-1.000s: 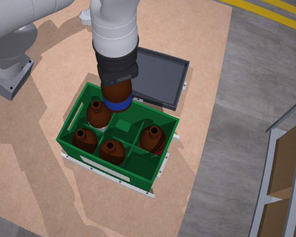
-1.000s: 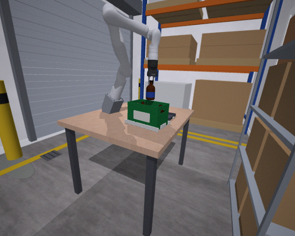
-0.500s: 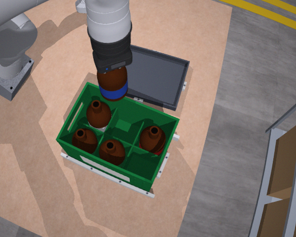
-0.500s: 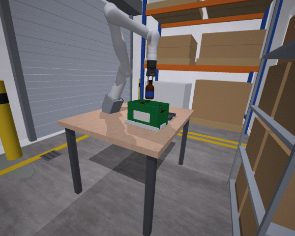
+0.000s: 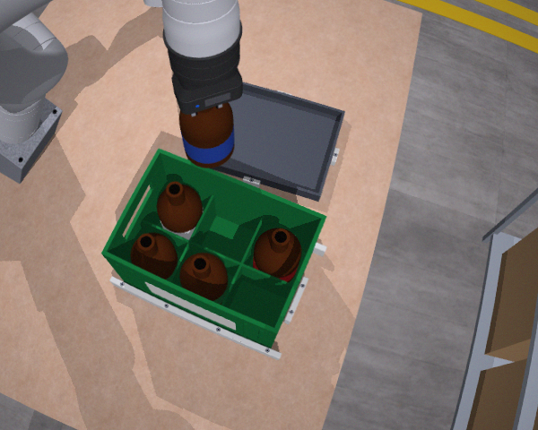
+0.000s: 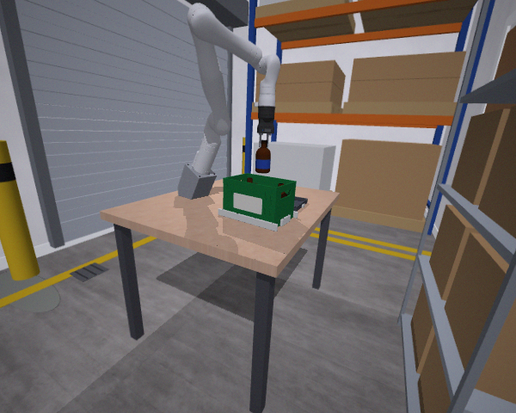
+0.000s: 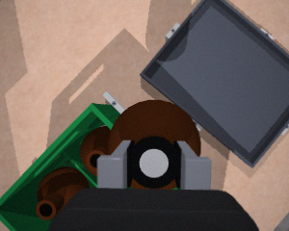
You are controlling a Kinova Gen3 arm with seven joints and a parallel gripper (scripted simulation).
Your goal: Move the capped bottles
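Now: hand 6 cm above the capped bottle. Also, from my hand: dark grey tray (31 cm below, 15 cm to the left, 6 cm ahead); green crate (24 cm below, 12 cm to the right, 4 cm ahead).
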